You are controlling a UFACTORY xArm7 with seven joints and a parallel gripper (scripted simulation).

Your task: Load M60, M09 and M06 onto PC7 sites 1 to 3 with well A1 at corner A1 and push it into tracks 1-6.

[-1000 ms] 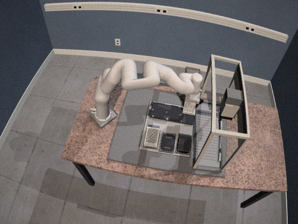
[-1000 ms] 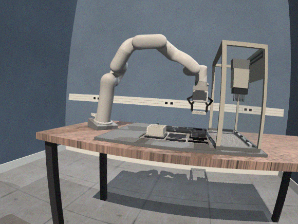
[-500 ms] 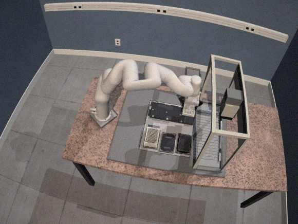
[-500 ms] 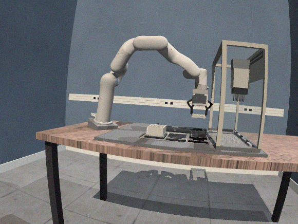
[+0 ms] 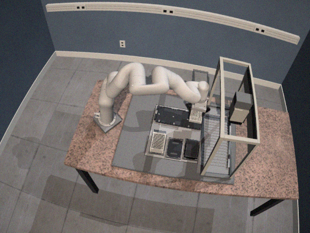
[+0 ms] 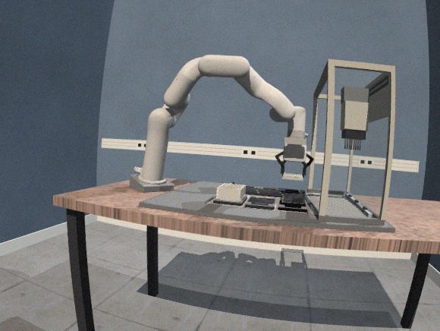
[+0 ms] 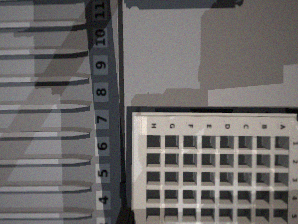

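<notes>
My hand is 110 mm past the dark plate carrier PC7, 20 mm to the right of it and 80 mm above it. From my hand the other things lie so: dark 384-well plate M60: 40 mm behind, 230 mm to the right, 80 mm below; then nest S3: 40 mm behind, 230 mm to the right, 90 mm below; then white 96-well plate M06: 10 mm below.
</notes>
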